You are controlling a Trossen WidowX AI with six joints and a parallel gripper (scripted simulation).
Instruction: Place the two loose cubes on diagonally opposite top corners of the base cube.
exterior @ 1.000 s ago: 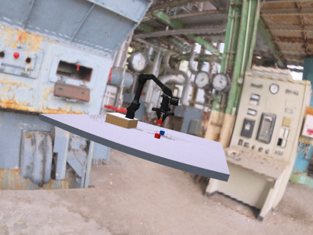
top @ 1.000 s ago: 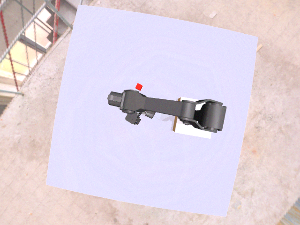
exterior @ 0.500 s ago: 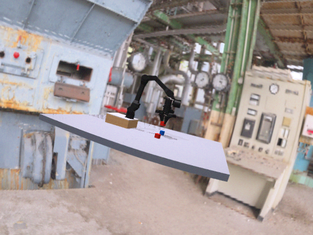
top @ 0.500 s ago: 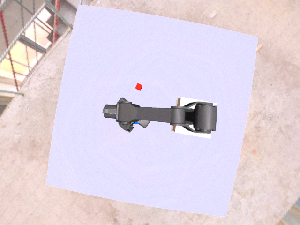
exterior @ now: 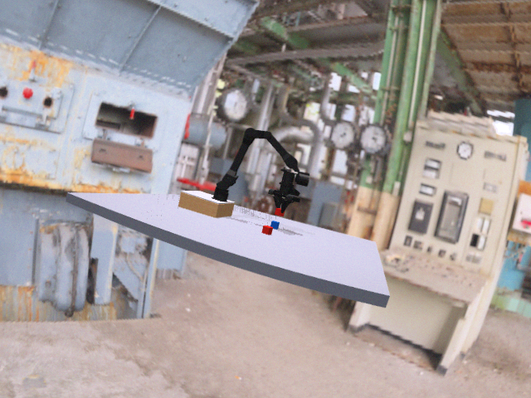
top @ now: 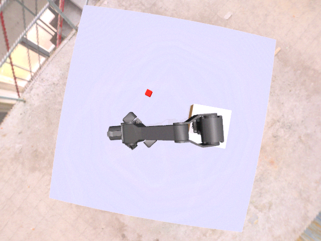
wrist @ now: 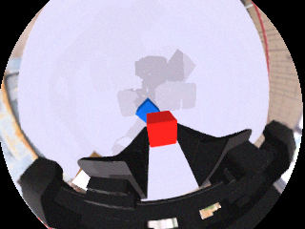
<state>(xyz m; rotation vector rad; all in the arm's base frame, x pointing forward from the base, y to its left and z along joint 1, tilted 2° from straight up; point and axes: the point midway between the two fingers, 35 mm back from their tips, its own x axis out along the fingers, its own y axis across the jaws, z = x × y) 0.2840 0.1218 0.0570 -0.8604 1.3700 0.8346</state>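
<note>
Now: gripper tip 10 mm past the blue cube, 10 mm to the right of it and 70 mm above it.
</note>
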